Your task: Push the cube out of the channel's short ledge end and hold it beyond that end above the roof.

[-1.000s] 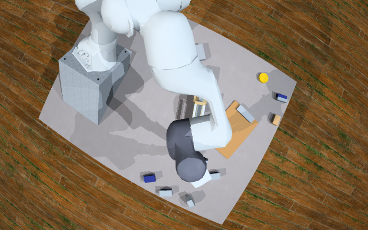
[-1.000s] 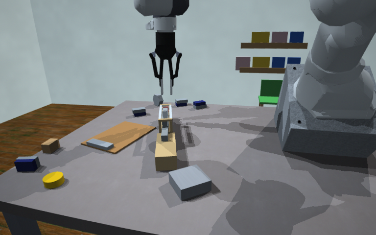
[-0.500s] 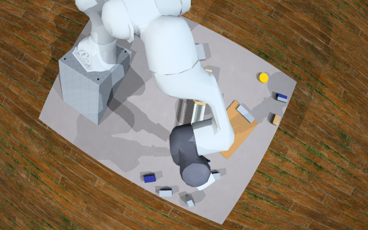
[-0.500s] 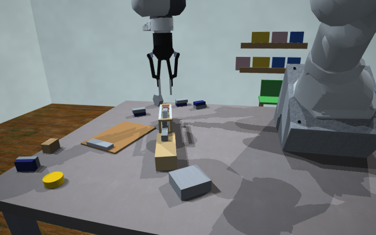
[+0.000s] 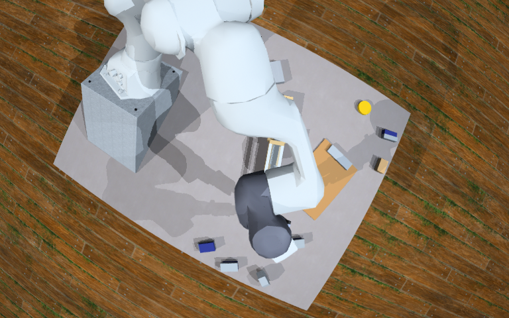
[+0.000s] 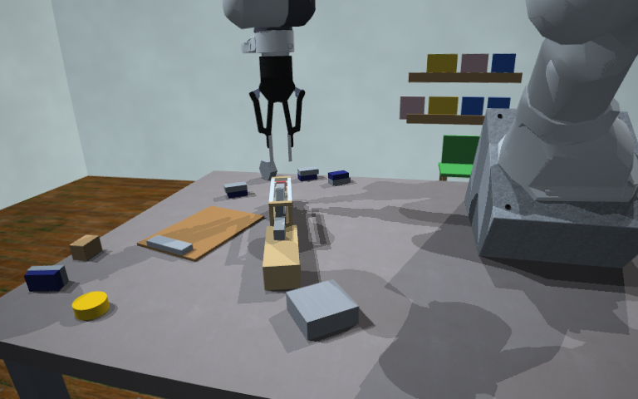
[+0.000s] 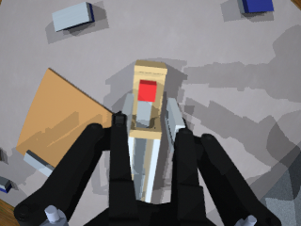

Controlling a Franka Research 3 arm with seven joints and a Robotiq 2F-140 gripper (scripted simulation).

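Right now my hand is 100 mm above the red cube. Round my hand: tan block 270 mm ahead, 370 mm to the left, 140 mm below; grey block 250 mm behind, 400 mm to the left, 140 mm below; yellow disc 100 mm ahead, 510 mm to the left, 140 mm below.
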